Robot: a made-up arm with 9 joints. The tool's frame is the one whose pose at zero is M. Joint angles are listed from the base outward.
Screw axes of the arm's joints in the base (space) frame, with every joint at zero. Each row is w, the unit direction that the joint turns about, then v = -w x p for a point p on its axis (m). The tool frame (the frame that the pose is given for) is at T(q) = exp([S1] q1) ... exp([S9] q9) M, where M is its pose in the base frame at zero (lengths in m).
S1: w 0 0 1 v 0 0 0
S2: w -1 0 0 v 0 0.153 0
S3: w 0 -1 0 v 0.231 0 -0.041
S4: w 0 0 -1 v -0.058 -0.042 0
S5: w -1 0 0 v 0 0.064 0.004
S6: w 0 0 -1 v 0.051 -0.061 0
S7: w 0 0 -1 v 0.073 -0.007 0
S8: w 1 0 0 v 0 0.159 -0.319
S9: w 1 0 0 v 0 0.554 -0.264
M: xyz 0.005 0.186 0.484 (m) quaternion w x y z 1 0 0 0
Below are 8 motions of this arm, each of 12 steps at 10 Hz.
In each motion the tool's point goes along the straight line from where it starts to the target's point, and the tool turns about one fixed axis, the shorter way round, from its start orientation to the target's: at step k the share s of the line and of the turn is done. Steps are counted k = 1, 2, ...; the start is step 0. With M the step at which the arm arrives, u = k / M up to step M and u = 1 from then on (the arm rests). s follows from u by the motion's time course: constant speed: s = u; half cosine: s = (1 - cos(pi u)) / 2; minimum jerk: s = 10 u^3 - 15 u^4 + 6 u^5.
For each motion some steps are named. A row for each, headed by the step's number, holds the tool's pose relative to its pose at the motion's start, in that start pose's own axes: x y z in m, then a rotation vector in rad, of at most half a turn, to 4 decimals.
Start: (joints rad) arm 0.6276 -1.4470 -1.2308 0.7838 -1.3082 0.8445 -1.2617 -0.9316 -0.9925
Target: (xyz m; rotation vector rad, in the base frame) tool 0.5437 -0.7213 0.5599 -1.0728 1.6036 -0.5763
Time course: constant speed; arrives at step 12
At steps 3, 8, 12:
3: -0.1097 0.1151 0.0946 0.0423 0.3078 -0.3648
8: -0.2926 0.3069 0.2523 0.1127 0.8208 -0.9729
12: -0.4389 0.4604 0.3785 0.1691 1.2312 -1.4594

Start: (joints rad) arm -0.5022 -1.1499 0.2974 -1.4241 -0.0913 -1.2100 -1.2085 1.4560 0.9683
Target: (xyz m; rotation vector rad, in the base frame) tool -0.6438 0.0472 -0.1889 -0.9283 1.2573 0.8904
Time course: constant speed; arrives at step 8
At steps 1, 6, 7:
1: 0.0781 0.0395 0.0240 0.0199 0.0002 -0.1173
6: 0.4687 0.2370 0.1443 0.1196 0.0011 -0.7038
7: 0.5468 0.2765 0.1683 0.1395 0.0013 -0.8211

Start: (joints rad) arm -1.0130 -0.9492 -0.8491 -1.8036 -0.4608 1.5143 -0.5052 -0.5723 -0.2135
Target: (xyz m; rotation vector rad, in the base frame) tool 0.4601 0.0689 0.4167 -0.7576 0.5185 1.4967
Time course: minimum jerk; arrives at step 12
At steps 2, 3, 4, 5, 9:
2: 0.0202 0.0015 -0.0093 -0.0344 0.0384 0.0331
3: 0.0588 0.0045 -0.0271 -0.1002 0.1121 0.0965
4: 0.1193 0.0092 -0.0549 -0.2031 0.2273 0.1956
5: 0.1970 0.0151 -0.0907 -0.3355 0.3754 0.3231
9: 0.5096 0.0391 -0.2346 -0.8677 0.9710 0.8357

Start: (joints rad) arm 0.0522 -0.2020 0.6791 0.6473 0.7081 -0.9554 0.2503 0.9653 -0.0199
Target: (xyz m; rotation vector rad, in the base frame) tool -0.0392 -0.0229 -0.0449 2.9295 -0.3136 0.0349
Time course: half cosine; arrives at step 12
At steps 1, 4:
1: -0.0031 -0.0041 -0.0016 0.0391 -0.0038 -0.0031
4: -0.0458 -0.0607 -0.0233 0.5741 -0.0563 -0.0456

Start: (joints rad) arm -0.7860 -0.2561 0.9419 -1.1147 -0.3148 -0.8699 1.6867 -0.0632 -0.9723
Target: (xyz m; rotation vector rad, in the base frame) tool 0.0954 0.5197 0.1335 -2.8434 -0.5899 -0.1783
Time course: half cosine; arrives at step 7
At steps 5, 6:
5: -0.2666 0.4155 0.0831 -1.1952 -0.9053 0.2012
6: -0.3122 0.4865 0.0973 -1.3994 -1.0600 0.2356

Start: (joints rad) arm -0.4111 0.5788 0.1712 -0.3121 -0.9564 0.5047 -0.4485 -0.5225 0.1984
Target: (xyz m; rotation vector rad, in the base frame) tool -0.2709 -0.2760 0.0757 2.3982 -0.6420 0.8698
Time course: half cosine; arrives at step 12
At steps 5, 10, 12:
5: -0.1192 -0.1825 -0.1754 0.8924 -0.1900 0.3638
10: -0.3001 -0.4595 -0.4417 2.2469 -0.4784 0.9160
12: -0.3217 -0.4925 -0.4734 2.4082 -0.5128 0.9818

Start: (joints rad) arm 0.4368 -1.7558 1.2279 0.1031 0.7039 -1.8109 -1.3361 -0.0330 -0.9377
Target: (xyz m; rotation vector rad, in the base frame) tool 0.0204 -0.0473 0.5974 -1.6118 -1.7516 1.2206
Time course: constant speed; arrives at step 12
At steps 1, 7, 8, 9, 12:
1: 0.0350 -0.0276 -0.0486 -0.0174 0.0274 0.0575
7: 0.2447 -0.1929 -0.3401 -0.1218 0.1920 0.4026
8: 0.2796 -0.2205 -0.3886 -0.1392 0.2195 0.4601
9: 0.3146 -0.2480 -0.4372 -0.1566 0.2469 0.5176
12: 0.4195 -0.3307 -0.5830 -0.2088 0.3292 0.6901

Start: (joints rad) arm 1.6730 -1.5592 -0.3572 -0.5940 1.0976 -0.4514 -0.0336 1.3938 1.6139
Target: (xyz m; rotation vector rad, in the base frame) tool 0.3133 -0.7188 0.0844 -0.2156 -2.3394 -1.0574
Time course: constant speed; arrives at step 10
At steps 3, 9, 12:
3: -0.0651 -0.1371 -0.0579 -0.1340 0.0268 -0.1485
9: -0.1953 -0.4113 -0.1738 -0.4020 0.0803 -0.4456
12: -0.2171 -0.4570 -0.1931 -0.4467 0.0893 -0.4951

